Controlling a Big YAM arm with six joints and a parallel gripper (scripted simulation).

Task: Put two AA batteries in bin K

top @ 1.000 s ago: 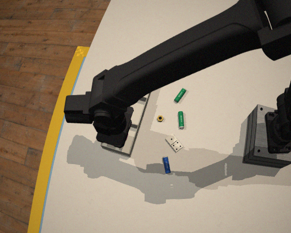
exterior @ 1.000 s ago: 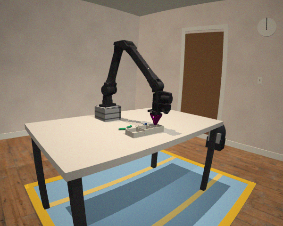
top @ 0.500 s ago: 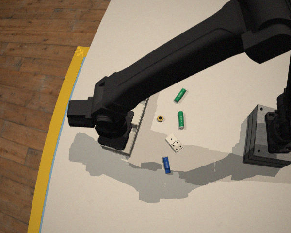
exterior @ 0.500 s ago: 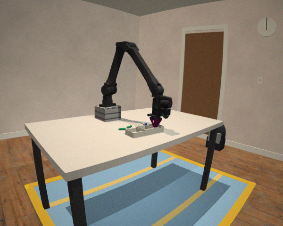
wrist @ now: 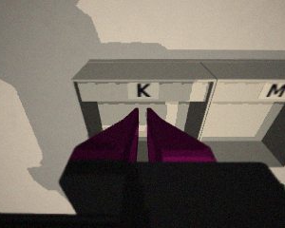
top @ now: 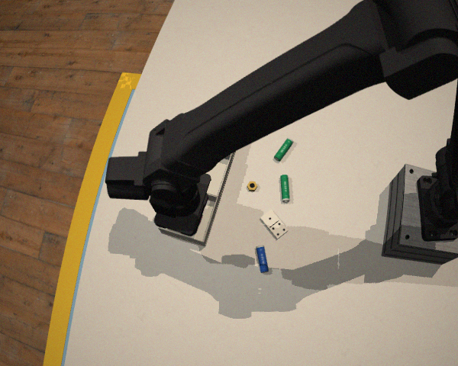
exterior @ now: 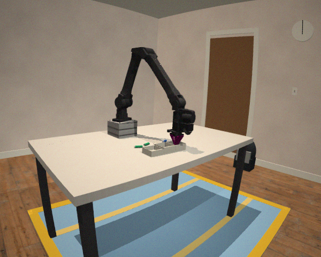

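Now: the blue AA battery 13 cm behind my hand, 7 cm to the left of it and 2 cm below it. From my hand the other things lie so: brass hex nut: 11 cm behind, 6 cm to the right, 2 cm below; white domino: 15 cm behind, 2 cm below, 1 cm to the left; bin: 8 cm to the right, 2 cm behind.
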